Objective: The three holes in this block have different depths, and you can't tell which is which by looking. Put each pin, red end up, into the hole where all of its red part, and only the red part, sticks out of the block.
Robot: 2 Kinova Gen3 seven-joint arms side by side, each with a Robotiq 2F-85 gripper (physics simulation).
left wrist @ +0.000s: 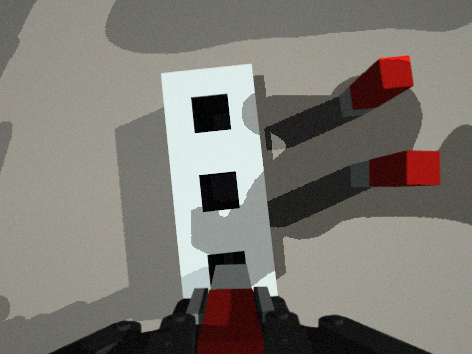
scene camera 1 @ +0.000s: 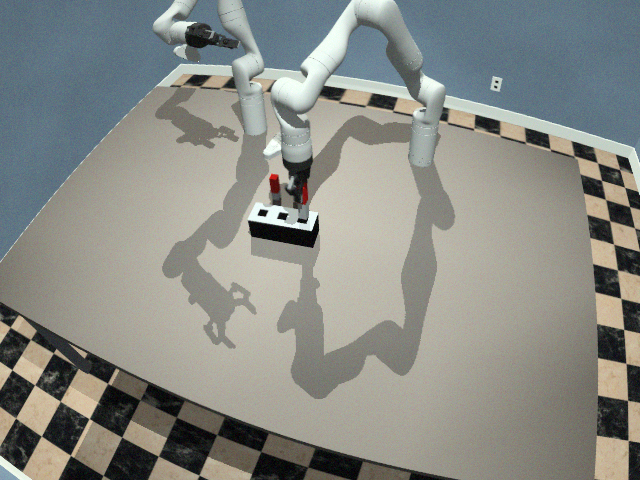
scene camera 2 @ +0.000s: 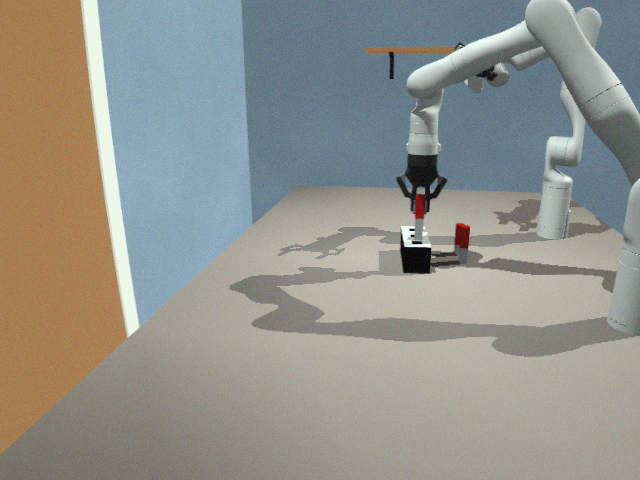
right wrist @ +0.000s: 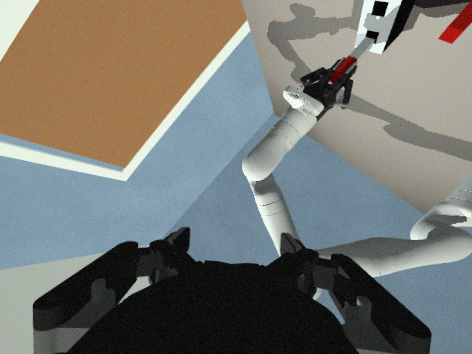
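Seen in the pictures: left gripper, fingertip midpoint: [left wrist: 231,307] [scene camera 1: 300,198] [scene camera 2: 419,213] [right wrist: 349,62]; right gripper, fingertip midpoint: [scene camera 1: 226,40] [right wrist: 234,240]; left arm's base, origin of the base link: [scene camera 1: 420,158] [scene camera 2: 629,324]; right arm's base, origin of the base link: [scene camera 1: 255,128] [scene camera 2: 550,235].
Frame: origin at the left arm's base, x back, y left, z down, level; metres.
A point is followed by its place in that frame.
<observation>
The block [scene camera 1: 281,232] @[x -0.291, y -0.519, z -0.045 m] [scene camera 2: 416,259] @[x -0.297, y -0.424, z -0.039 m] [left wrist: 215,152] @[x -0.245, y -0.537, z -0.075 m] has a white top with three square holes in a row. My left gripper [scene camera 2: 420,206] @[x -0.277, y -0.455, z -0.155 m] [left wrist: 231,307] @[x -0.277, y -0.455, z -0.155 m] is shut on a pin [scene camera 1: 305,194] @[x -0.289, y -0.442, z -0.179 m] [scene camera 2: 419,212] @[x -0.286, y -0.441, z -0.163 m] [left wrist: 231,277] @[x -0.275, y -0.460, z -0.122 m] [right wrist: 344,69] @[x -0.270, y -0.458, z -0.181 m], red end up. The pin's grey lower end is at or just above the hole at the right end in scene camera 1; whether it has entered is unclear. Two pins stand upright beside the block, red ends up: one [scene camera 1: 274,183] @[x -0.114, y -0.520, z -0.073 m] [scene camera 2: 459,233] @[x -0.110, y -0.511, z -0.066 m] [left wrist: 396,73] @[x -0.102, y -0.519, z -0.090 m] and another [scene camera 2: 465,238] @[x -0.134, y -0.444, z -0.074 m] [left wrist: 423,168] @[x -0.130, y -0.454, z -0.105 m]. My right gripper [right wrist: 234,240] @[x -0.055, y -0.598, z -0.560 m] is open, empty and far away.
Both standing pins are on the arm-base side of the block, apart from it. The right arm base [scene camera 1: 253,111] @[x 0.255, y -0.565, z -0.113 m] and left arm base [scene camera 1: 422,139] @[x -0.041, y -0.021, z -0.122 m] stand at the table's back edge. Arm shadows cross the table [scene camera 1: 491,310] @[x -0.639, y 0.011, z 0.000 m]. A wooden shelf [scene camera 2: 408,50] is on the wall.
</observation>
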